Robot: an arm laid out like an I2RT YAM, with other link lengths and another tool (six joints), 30 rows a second.
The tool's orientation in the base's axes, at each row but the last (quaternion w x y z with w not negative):
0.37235, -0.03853, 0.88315, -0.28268
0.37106, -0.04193, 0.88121, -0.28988
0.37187, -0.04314, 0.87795, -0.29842
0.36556, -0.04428, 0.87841, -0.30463
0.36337, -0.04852, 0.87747, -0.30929
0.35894, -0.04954, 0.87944, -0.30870
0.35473, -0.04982, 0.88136, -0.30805
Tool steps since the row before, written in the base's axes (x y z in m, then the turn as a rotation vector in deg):
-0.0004, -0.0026, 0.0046, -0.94, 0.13, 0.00
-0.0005, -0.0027, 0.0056, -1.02, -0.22, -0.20
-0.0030, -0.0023, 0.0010, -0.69, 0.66, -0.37
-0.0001, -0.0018, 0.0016, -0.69, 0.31, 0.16
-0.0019, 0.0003, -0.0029, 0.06, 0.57, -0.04
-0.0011, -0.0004, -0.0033, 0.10, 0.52, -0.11
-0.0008, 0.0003, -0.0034, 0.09, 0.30, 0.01
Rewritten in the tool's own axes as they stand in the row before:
-0.0019, -0.0047, -0.0016, 0.64, -0.03, -0.70
-0.0024, -0.0053, -0.0022, 0.93, -0.22, -0.47
0.0022, -0.0029, -0.0015, 0.53, 0.64, -0.59
-0.0004, -0.0024, 0.0000, 0.31, 0.06, -0.71
0.0031, 0.0017, 0.0002, -0.20, 0.49, -0.23
0.0029, 0.0014, 0.0013, -0.17, 0.50, -0.14
0.0025, 0.0021, 0.0012, -0.16, 0.25, -0.10

